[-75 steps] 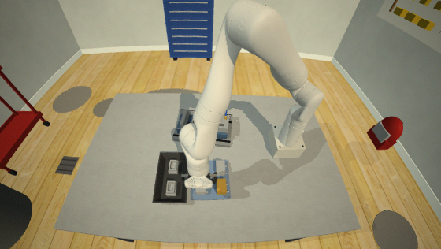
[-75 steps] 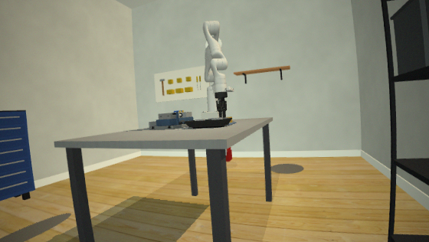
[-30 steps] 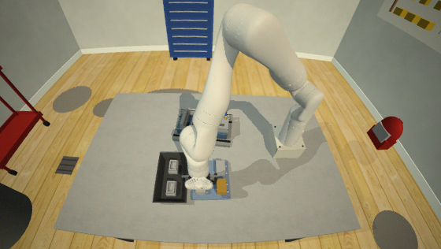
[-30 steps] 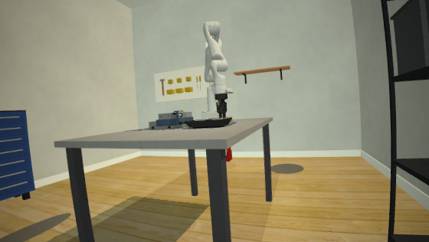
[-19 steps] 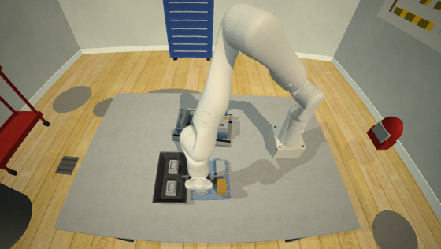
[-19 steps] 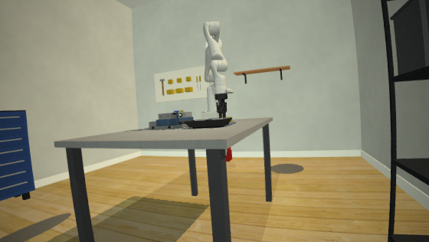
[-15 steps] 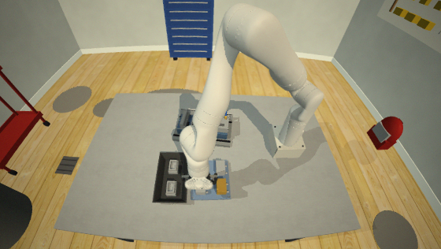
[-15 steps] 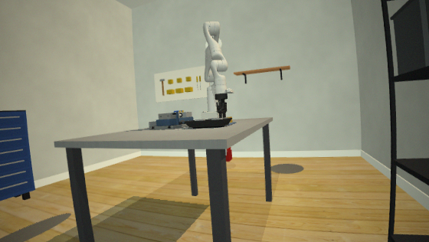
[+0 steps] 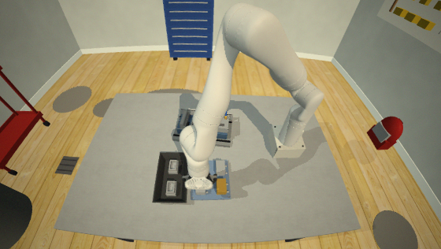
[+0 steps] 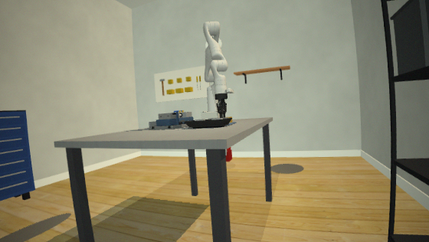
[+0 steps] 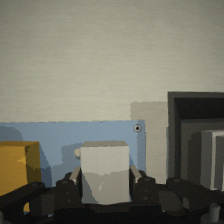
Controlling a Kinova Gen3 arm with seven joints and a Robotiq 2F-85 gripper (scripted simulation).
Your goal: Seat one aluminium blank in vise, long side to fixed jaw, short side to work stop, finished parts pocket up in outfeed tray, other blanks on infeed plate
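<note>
The brass blank lies 90 mm behind my hand, 10 mm to the left of it and 20 mm below it. Also, from my hand: hose block (130 mm behind, 300 mm to the right, 30 mm above); vise (40 mm behind, 330 mm to the right, 10 mm below).
</note>
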